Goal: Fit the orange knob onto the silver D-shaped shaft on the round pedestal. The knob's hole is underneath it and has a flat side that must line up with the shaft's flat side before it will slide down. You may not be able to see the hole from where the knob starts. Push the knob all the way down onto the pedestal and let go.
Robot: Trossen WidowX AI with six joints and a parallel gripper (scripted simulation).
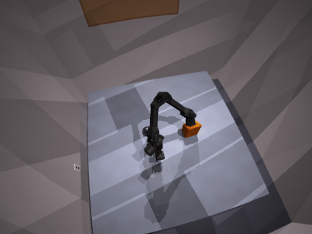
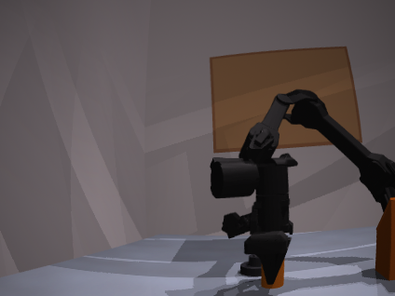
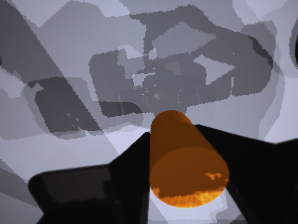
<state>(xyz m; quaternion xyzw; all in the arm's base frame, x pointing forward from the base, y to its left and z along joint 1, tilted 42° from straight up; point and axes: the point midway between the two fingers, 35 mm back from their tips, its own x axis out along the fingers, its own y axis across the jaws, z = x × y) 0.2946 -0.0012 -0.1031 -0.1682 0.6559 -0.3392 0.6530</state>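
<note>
The pedestal lies 20 mm ahead of my gripper tip, 200 mm to the right of it and 10 mm below it. Round my gripper tip: orange knob (30 mm above).
</note>
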